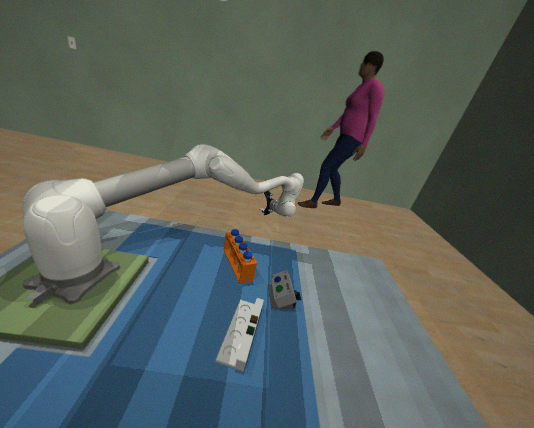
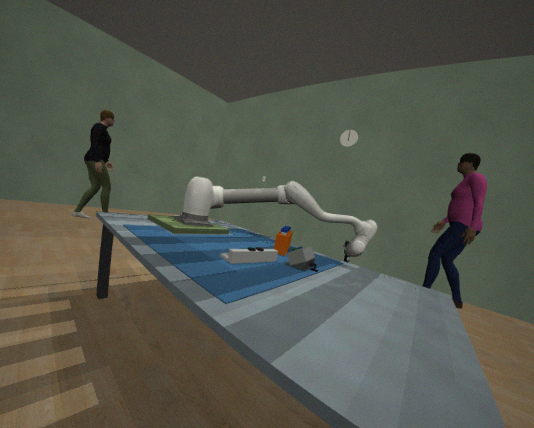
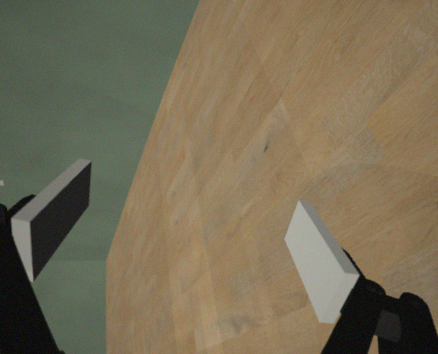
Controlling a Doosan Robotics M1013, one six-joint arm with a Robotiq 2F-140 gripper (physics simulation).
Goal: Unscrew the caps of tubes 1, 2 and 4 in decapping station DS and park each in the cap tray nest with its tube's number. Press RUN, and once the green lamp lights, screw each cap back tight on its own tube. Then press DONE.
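Frame: origin at the arm's base, x left, y back, z up, level; metres.
Seen in the pictures: gripper, fingertip midpoint: (image 1: 260,200) (image 2: 343,254) (image 3: 194,203); arm's base, origin of the base link: (image 1: 76,275) (image 2: 194,222).
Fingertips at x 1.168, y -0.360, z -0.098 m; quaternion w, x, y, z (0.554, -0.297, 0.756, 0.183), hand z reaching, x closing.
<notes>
Pixels of each thing's top centre, then the offset from my fingertips to it. "spot": a spot on its surface instead. Level surfaces: height alone.
- orange rack, middle of its top: (image 1: 240,245) (image 2: 285,231) dy -0.100, dx -0.853, dz +0.175 m
- white tray, middle of its top: (image 1: 243,321) (image 2: 251,245) dy -0.219, dx -1.147, dz +0.126 m
- brown square, surface spot: (image 1: 254,319) spot: dy -0.248, dx -1.130, dz +0.126 m
- dark green square, surface spot: (image 1: 250,330) spot: dy -0.247, dx -1.171, dz +0.126 m
- grey box, middle of its top: (image 1: 285,280) (image 2: 303,246) dy -0.314, dx -0.953, dz +0.156 m
- blue button, middle of its top: (image 1: 278,277) dy -0.286, dx -0.939, dz +0.147 m
- green button, middle of its top: (image 1: 280,286) dy -0.301, dx -0.981, dz +0.147 m
- blue-striped table, its level: dz +0.069 m
An orange rack (image 1: 246,274) (image 2: 282,243) holds a row of tubes with blue caps (image 1: 248,255) (image 2: 285,229); tube numbers are not readable. A white tray (image 1: 242,364) (image 2: 252,256) has a row of round nests with no caps in them, and a brown square (image 1: 254,319) and a dark green square (image 1: 250,330) on its raised side. A grey box (image 1: 286,300) (image 2: 301,258) carries a blue button (image 1: 277,279) and a green button (image 1: 279,288); labels are unreadable. My gripper (image 1: 265,204) (image 2: 346,251) (image 3: 194,203) is open and empty, apart from the rack and beyond it, pointing sideways.
The arm's base stands on a green plate (image 1: 85,332) (image 2: 200,229) at one end of the blue-striped table (image 1: 350,300) (image 2: 320,320). A person in pink (image 1: 363,110) (image 2: 467,205) stands past the table's far side. Another person (image 2: 100,145) stands behind the base.
</notes>
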